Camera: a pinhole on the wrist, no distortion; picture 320 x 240 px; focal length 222.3 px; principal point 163.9 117.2 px. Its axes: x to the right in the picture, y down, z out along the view. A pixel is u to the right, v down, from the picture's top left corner.
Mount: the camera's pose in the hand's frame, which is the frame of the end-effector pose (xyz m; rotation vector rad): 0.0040 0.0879 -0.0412 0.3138 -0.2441 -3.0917
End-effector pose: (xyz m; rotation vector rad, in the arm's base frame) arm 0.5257 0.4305 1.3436 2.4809 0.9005 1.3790
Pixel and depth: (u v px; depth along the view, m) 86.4 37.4 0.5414
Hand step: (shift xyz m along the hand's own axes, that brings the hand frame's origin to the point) 0.0781 0.3701 0.4893
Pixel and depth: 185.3 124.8 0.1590
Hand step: -0.0430 0.1062 0.1105
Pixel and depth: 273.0 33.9 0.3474
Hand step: -0.2341 0.2627 0.2406
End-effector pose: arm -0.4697 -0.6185 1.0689 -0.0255 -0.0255 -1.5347
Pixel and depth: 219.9 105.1 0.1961
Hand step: -0.0840 0.1264 0.1371
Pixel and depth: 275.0 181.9 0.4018
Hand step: -0.2727 0.0258 0.3263
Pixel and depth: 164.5 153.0 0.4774
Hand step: -0.0928 0.0849 0.4325
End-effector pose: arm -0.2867 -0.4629 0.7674 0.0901 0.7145 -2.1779
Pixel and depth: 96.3 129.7 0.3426
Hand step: 0.0371 0.1254 0.3139
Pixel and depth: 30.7 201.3 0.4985
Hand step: 0.1977 -0.0102 0.5299
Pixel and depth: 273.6 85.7 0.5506
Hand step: -0.3738 0.2382 0.4255
